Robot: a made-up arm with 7 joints. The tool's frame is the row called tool.
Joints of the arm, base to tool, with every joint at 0 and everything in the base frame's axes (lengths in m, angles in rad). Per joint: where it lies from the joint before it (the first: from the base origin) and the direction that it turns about. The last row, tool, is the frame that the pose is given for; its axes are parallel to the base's.
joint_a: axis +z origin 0 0 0.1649
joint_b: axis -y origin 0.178 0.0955 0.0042
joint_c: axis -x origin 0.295 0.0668 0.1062
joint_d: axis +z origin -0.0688 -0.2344 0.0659
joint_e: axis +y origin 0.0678 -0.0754 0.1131
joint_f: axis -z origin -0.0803 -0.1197 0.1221
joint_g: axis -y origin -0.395 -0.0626 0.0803
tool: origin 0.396 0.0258 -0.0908
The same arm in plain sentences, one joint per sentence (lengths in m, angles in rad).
The arm has seven revolute joints in a row. What follows holds with every joint at zero, and every direction is one of the base frame's. The first joint lies 0.1649 m along +z from the base frame's origin and turns about +z. The second joint lies 0.178 m along +x and 0.0955 m along +y and 0.0042 m along +z from the first joint and turns about -y. The third joint lies 0.295 m along +x and 0.0668 m along +y and 0.1062 m along +z from the second joint and turns about -x. The fourth joint lies 0.0688 m along -x and 0.2344 m along -y and 0.0659 m along +z from the third joint and turns about +z. The fifth joint lies 0.0678 m along +x and 0.0754 m along -y and 0.1131 m along +z from the fourth joint and turns about +y. The sixth joint lies 0.0803 m along -x and 0.1197 m along -y and 0.1221 m along +z from the fifth joint and turns about -z. The seventh joint lies 0.395 m along -x and 0.0626 m along -y and 0.0803 m along +z from the sixth joint and turns about -y. The tool frame, which is the frame that the pose is given for, lies 0.396 m along +x and 0.0258 m along +y and 0.0908 m along -z from the seventh joint; its axes are parallel to the base frame's.
